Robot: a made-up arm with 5 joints. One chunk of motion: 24 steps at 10 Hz.
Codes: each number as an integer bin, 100 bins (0 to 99) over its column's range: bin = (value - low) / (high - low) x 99, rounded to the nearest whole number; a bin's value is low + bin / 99 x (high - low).
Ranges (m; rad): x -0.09..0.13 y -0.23..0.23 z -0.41..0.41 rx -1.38..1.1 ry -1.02..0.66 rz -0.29..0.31
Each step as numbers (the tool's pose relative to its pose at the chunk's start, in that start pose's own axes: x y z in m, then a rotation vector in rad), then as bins.
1 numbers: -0.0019 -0.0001 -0.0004 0.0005 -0.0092 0.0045
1 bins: 40 49 49 55 60 49
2 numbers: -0.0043 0.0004 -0.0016 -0.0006 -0.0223 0.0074
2 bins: 39 50 49 55 59 49
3 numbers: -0.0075 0.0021 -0.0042 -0.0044 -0.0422 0.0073
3 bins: 37 50 49 55 58 49
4 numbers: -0.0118 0.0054 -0.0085 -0.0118 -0.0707 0.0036
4 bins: 35 51 48 55 56 48
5 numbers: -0.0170 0.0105 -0.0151 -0.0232 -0.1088 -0.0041
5 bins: 33 52 48 54 54 47
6 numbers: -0.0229 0.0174 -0.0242 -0.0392 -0.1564 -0.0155
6 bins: 30 53 47 54 51 45
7 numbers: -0.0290 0.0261 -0.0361 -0.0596 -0.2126 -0.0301
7 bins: 27 55 45 53 48 43
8 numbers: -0.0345 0.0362 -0.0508 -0.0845 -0.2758 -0.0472
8 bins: 25 57 43 52 44 40
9 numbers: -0.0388 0.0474 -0.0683 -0.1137 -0.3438 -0.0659
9 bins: 23 60 41 51 40 37
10 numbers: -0.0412 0.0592 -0.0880 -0.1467 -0.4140 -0.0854
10 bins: 22 62 39 49 36 34
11 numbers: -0.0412 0.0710 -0.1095 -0.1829 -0.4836 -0.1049
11 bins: 22 65 36 48 32 31
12 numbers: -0.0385 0.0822 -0.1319 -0.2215 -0.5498 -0.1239
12 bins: 23 67 34 46 28 27
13 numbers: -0.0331 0.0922 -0.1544 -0.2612 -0.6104 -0.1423
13 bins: 26 69 31 45 24 24
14 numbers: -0.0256 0.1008 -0.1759 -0.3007 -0.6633 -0.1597
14 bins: 29 71 28 43 21 21
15 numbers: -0.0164 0.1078 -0.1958 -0.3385 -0.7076 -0.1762
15 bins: 33 73 26 42 18 19
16 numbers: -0.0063 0.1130 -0.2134 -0.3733 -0.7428 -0.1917
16 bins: 38 74 24 40 16 16
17 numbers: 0.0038 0.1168 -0.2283 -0.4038 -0.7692 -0.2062
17 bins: 42 75 22 39 15 14
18 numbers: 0.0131 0.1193 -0.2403 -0.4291 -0.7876 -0.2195
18 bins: 46 75 20 38 14 12
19 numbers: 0.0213 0.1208 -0.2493 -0.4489 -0.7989 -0.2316
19 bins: 50 75 19 37 13 10
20 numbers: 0.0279 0.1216 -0.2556 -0.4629 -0.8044 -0.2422
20 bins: 53 76 19 37 13 8
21 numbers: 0.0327 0.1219 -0.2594 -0.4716 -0.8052 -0.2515
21 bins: 55 76 18 36 13 6
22 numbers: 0.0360 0.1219 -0.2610 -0.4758 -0.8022 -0.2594
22 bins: 57 76 18 36 13 5
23 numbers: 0.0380 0.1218 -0.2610 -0.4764 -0.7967 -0.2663
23 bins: 58 76 18 36 13 4
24 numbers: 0.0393 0.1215 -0.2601 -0.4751 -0.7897 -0.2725
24 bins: 58 76 18 36 14 3
